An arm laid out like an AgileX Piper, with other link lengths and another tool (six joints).
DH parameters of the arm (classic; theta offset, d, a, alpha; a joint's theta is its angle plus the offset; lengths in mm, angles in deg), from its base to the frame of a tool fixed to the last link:
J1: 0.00 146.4 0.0 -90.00
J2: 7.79 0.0 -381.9 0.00
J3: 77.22 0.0 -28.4 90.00
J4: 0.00 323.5 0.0 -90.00
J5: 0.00 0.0 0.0 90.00
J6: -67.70 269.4 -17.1 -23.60
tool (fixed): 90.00 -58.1 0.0 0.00
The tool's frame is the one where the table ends.
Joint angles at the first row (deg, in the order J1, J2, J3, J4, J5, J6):
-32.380, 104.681, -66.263, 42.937, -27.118, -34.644
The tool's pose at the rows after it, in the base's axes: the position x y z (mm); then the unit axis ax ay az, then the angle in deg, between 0 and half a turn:
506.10 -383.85 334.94 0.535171 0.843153 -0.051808 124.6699
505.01 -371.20 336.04 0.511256 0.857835 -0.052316 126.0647
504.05 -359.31 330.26 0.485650 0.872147 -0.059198 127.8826
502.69 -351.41 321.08 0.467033 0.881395 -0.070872 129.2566
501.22 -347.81 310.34 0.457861 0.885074 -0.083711 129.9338
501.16 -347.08 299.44 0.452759 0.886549 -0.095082 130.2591
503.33 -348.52 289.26 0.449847 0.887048 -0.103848 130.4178
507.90 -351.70 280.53 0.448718 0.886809 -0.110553 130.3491
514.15 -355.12 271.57 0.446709 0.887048 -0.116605 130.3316
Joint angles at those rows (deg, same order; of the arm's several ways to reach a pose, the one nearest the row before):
-32.219, 102.738, -65.546, 41.742, -24.551, -35.193
-31.984, 101.122, -64.288, 40.251, -22.392, -36.108
-31.678, 100.079, -62.730, 38.535, -20.966, -37.243
-31.346, 99.748, -61.143, 37.046, -21.081, -38.102
-31.027, 100.083, -59.654, 35.803, -22.641, -38.245
-30.803, 100.928, -58.600, 34.565, -24.572, -37.886
-30.667, 102.178, -58.201, 33.538, -26.321, -37.401
-30.563, 103.748, -58.479, 32.773, -27.878, -36.903
-30.435, 105.520, -59.114, 32.139, -29.212, -36.587

